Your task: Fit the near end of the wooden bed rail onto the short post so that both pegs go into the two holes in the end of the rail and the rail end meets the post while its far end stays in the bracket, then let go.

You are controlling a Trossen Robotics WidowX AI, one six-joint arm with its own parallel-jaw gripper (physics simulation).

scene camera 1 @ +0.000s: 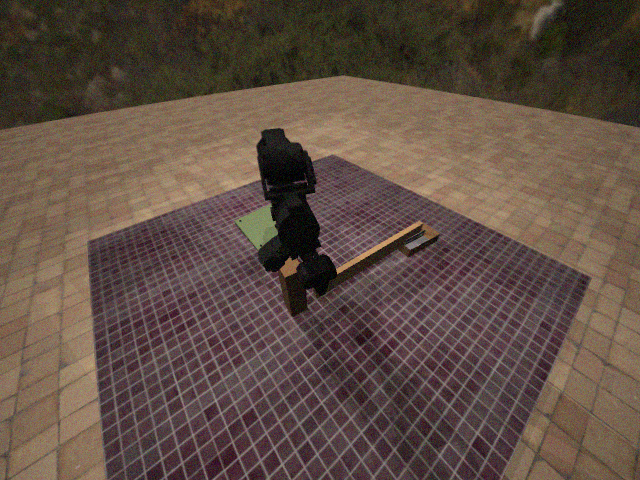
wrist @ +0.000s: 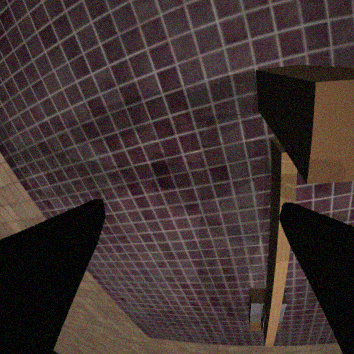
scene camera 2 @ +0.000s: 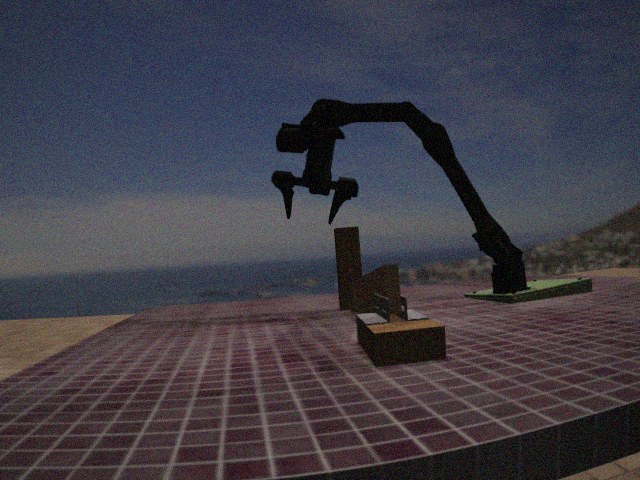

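Seen in the pictures: gripper, fingertip midpoint: [wrist: 194, 209] [scene camera 2: 308, 221]; arm's base, origin of the base link: [scene camera 2: 511, 291].
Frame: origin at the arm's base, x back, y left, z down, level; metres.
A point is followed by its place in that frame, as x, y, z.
The wooden bed rail [scene camera 1: 377, 250] @(-0.338, 0.169, -0.065) [scene camera 2: 381, 284] @(-0.339, 0.351, -0.063) [wrist: 281, 260] @(-0.331, 0.100, -0.060) runs from beside the post to the bracket. Its far end sits between the upright metal plates of the wooden bracket [scene camera 1: 412, 250] @(-0.368, 0.315, -0.012) [scene camera 2: 408, 343] @(-0.332, 0.462, -0.005) [wrist: 256, 295] @(-0.354, 0.302, -0.003). The short post [scene camera 1: 293, 294] @(-0.357, -0.135, -0.086) [scene camera 2: 347, 268] @(-0.337, -0.099, -0.075) [wrist: 334, 130] @(-0.346, -0.126, -0.164) stands upright by the rail's near end. That end is partly hidden behind the gripper in scene camera 1; the pegs and holes cannot be made out. My gripper [scene camera 1: 295, 279] [scene camera 2: 309, 220] @(-0.413, -0.099, -0.183) [wrist: 194, 209] @(-0.413, -0.099, -0.183) is open and empty. It hangs above post height, with its right finger in the wrist view overlapping the rail's edge.
The arm's green base plate [scene camera 1: 254, 227] @(0.064, -0.105, 0.000) [scene camera 2: 560, 289] @(0.087, 0.062, 0.002) lies behind the post in scene camera 1. Everything stands on a purple tiled mat [scene camera 1: 232, 387] @(-0.441, -0.345, 0.016) [scene camera 2: 206, 392] @(-0.535, 0.519, 0.016) [wrist: 150, 125] @(-0.505, -0.098, 0.016). Tan paving surrounds the mat. The post top rises close beside and below the gripper.
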